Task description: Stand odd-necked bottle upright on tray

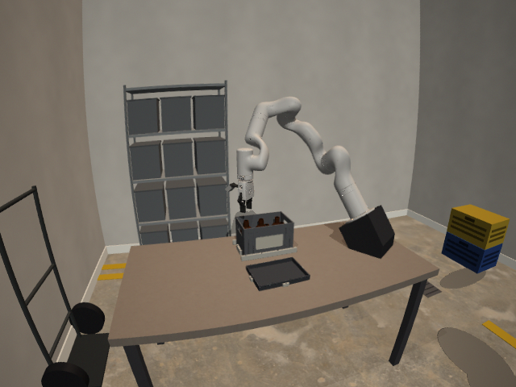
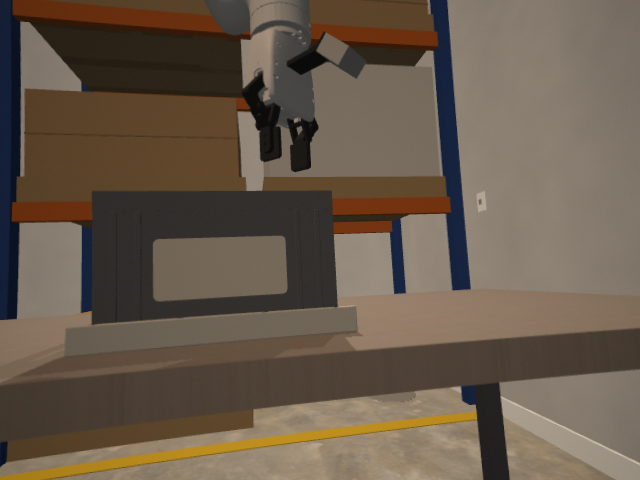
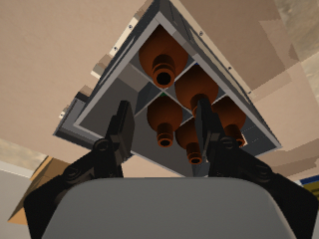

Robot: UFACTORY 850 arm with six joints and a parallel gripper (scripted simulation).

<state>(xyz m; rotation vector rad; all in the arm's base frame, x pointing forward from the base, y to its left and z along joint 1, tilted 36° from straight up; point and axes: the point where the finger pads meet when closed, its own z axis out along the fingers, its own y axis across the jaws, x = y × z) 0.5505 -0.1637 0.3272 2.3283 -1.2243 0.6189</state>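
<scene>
Now: the dark grey crate 70 mm behind my hand, 60 mm to the left of it and 150 mm below it. Round my hand: black tray 20 mm ahead, 330 mm to the left, 230 mm below; then bottle 170 mm behind, 50 mm to the left, 150 mm below.
</scene>
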